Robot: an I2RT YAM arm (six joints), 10 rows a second.
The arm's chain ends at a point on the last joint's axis. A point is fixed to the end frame.
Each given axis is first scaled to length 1.
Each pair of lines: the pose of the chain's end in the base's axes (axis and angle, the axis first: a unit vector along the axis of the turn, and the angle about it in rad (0 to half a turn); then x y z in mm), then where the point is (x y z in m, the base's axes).
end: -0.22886, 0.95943, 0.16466, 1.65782, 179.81, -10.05, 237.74
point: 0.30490 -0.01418 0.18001
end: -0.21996, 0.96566, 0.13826, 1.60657, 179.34, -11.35, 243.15
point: 0.30673 -0.02154 0.19153
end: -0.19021, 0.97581, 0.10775, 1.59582, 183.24, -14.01, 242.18
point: 0.30988 -0.03229 0.19094
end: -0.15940, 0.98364, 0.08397, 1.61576, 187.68, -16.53, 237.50
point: 0.31175 -0.04152 0.18293
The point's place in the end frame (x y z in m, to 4 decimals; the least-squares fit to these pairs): 0.0541 -0.0509 0.1161
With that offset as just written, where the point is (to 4 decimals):
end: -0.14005, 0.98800, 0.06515, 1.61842, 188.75, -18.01, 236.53
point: 0.3114 -0.0479 0.1813
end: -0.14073, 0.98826, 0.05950, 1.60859, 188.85, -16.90, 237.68
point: 0.3119 -0.0477 0.1839
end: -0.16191, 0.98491, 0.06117, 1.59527, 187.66, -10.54, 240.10
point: 0.3124 -0.0394 0.1890
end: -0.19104, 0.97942, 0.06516, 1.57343, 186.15, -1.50, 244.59
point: 0.3131 -0.0273 0.1976
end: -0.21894, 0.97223, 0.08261, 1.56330, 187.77, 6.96, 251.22
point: 0.3165 -0.0135 0.2064
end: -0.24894, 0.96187, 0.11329, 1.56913, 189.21, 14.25, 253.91
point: 0.3190 0.0019 0.2092
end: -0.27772, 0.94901, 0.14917, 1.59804, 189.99, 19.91, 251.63
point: 0.3194 0.0167 0.2042
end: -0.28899, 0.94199, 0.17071, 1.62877, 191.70, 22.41, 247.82
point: 0.3198 0.0245 0.1970
